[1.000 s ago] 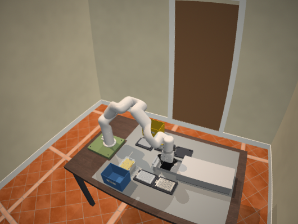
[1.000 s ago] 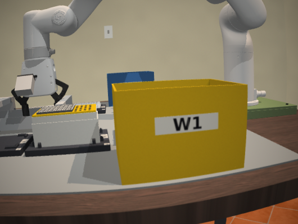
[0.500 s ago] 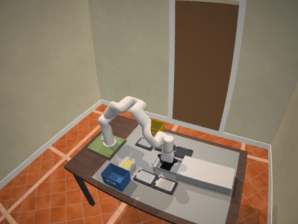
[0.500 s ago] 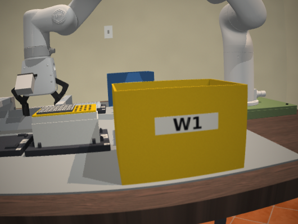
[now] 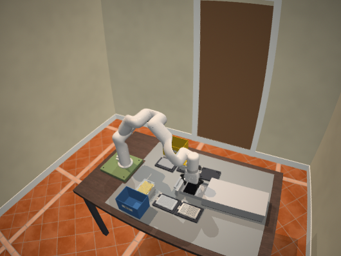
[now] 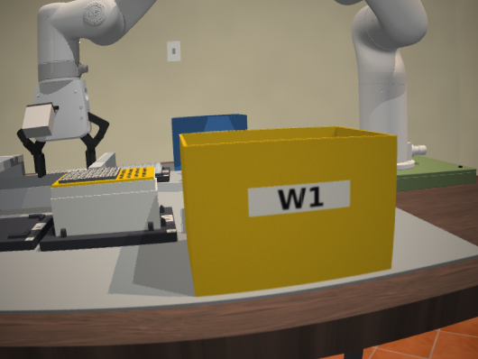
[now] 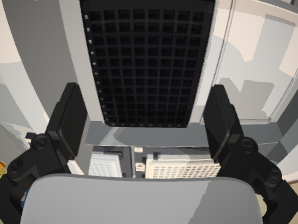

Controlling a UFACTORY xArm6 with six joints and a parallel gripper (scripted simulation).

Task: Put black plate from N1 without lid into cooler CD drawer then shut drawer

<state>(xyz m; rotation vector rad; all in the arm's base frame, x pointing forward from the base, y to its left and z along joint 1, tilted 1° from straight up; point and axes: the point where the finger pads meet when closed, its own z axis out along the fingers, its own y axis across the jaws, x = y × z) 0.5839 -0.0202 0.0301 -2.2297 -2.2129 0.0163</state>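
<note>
The black plate is 4 cm below my hand. Also, from my hand: dark nest: 7 cm ahead, 19 cm to the left, 5 cm below; then cooler drawer: 3 cm ahead, 3 cm below; then tip box: 11 cm behind, 19 cm to the left.
</note>
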